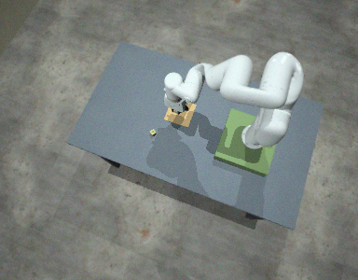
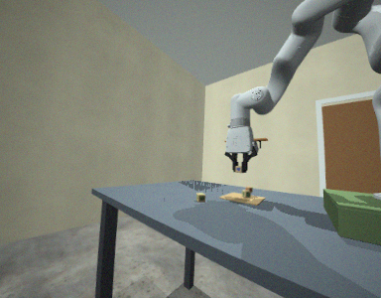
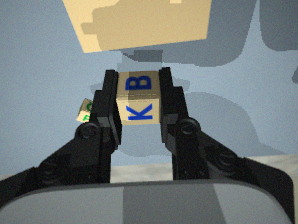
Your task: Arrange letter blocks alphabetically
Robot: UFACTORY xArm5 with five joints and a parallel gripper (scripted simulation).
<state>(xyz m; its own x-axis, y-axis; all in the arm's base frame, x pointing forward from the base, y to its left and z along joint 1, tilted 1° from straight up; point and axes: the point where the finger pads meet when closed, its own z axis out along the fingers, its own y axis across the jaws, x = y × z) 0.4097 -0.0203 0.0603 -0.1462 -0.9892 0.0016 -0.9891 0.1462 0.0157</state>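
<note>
Now: the mat 40 mm to the right of my hand and 120 mm below it. The rest, counted from my hand: block: 100 mm ahead, 120 mm to the left, 110 mm below.
</note>
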